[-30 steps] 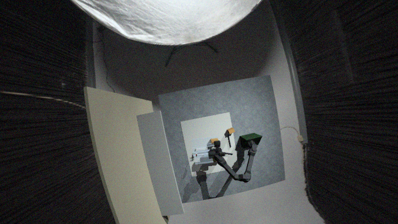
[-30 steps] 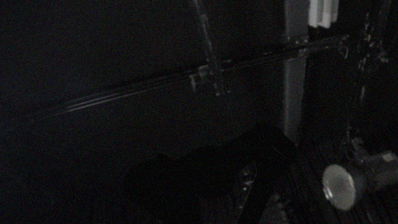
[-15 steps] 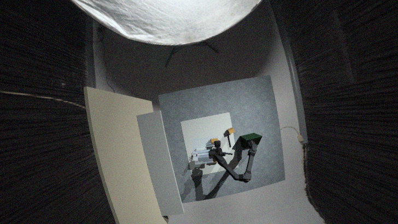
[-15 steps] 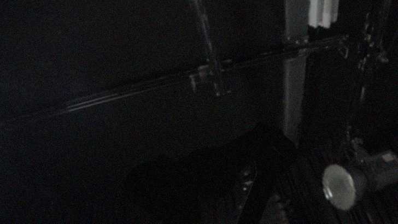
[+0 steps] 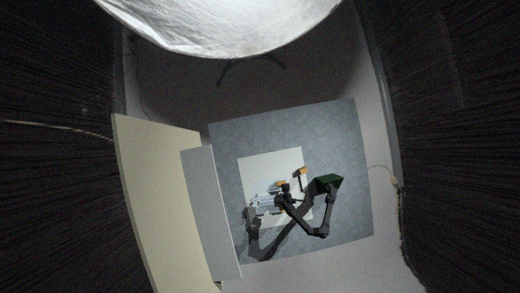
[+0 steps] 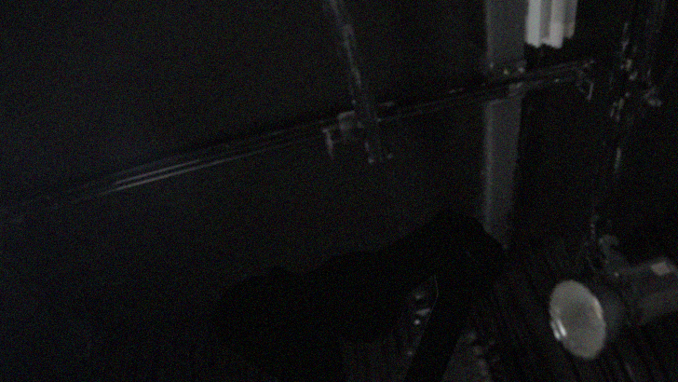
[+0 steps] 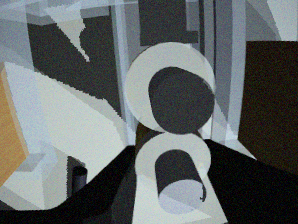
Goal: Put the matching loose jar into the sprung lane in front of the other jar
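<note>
The clear pusher lane is 15 cm ahead of my gripper tip, 2 cm to the left of it and 1 cm below it.
</note>
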